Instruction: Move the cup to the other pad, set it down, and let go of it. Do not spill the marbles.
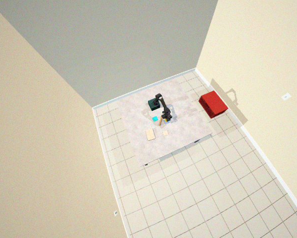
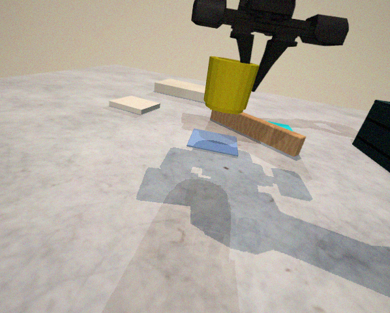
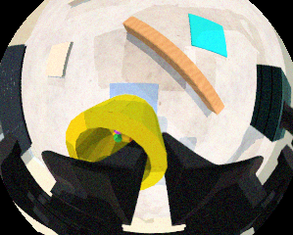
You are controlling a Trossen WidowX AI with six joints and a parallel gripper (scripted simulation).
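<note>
The cyan pad is 100 mm behind my gripper tip, 150 mm to the right of it and 100 mm below it. Round my gripper tip: wooden bar (30 mm behind, 80 mm to the right, 80 mm below); yellow cup (20 mm ahead).
</note>
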